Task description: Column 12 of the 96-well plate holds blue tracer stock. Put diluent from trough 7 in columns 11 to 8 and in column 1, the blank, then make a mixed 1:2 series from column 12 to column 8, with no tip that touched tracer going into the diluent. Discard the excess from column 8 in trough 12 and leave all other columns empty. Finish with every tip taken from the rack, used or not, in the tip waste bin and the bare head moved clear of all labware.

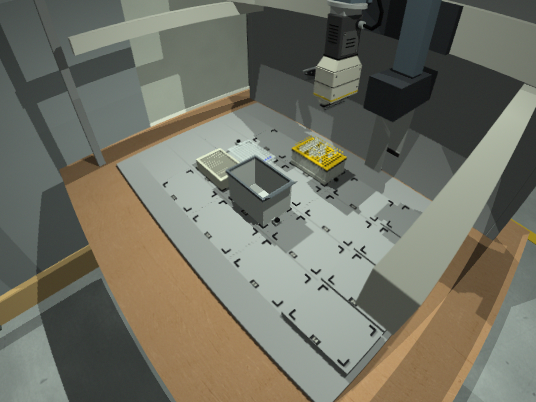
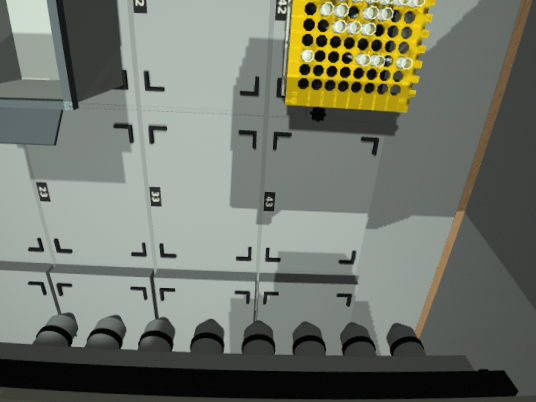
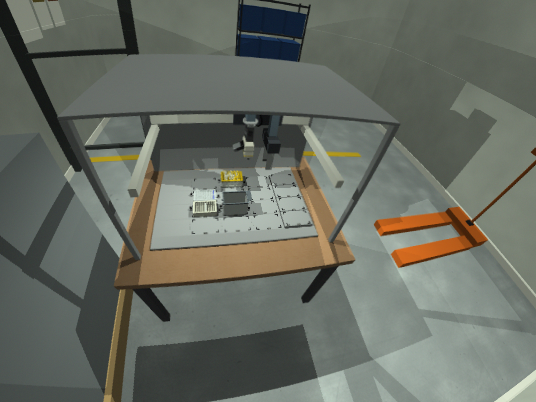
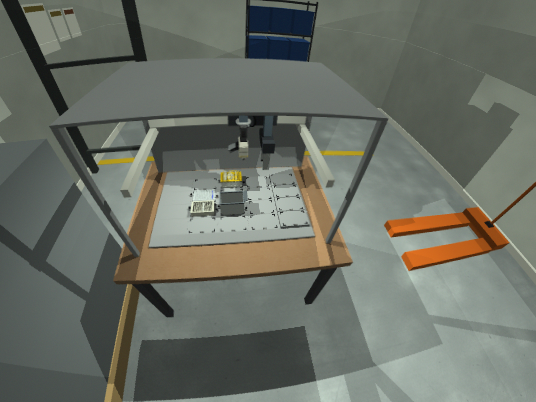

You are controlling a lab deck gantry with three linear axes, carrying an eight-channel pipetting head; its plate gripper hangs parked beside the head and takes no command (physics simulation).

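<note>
The pipetting head [image 1: 337, 80] [image 3: 248, 148] [image 4: 243, 149] hangs high above the back of the deck. Its nozzles [image 2: 257, 340] are bare. The parked plate gripper [image 1: 392, 151] hangs right of the head; its finger opening is unclear. The yellow tip rack [image 1: 311, 168] [image 2: 345, 100] [image 3: 231, 183] [image 4: 231, 182] has empty holes at its near end and scattered tips. The 96-well plate [image 1: 245, 149] [image 3: 203, 194] [image 4: 203, 194] shows faint blue at one end; single wells are unreadable. The cream trough block [image 1: 209, 175] [image 3: 204, 214] [image 4: 202, 212] adjoins it. Liquid levels cannot be read.
The open grey waste bin [image 1: 245, 200] [image 2: 62, 50] [image 3: 235, 209] [image 4: 233, 207] stands in front of the rack and right of the plate and troughs. Its contents are unclear. Pale side beams [image 1: 450, 190] [image 3: 322, 155] flank the deck. A wooden border [image 1: 150, 310] surrounds it.
</note>
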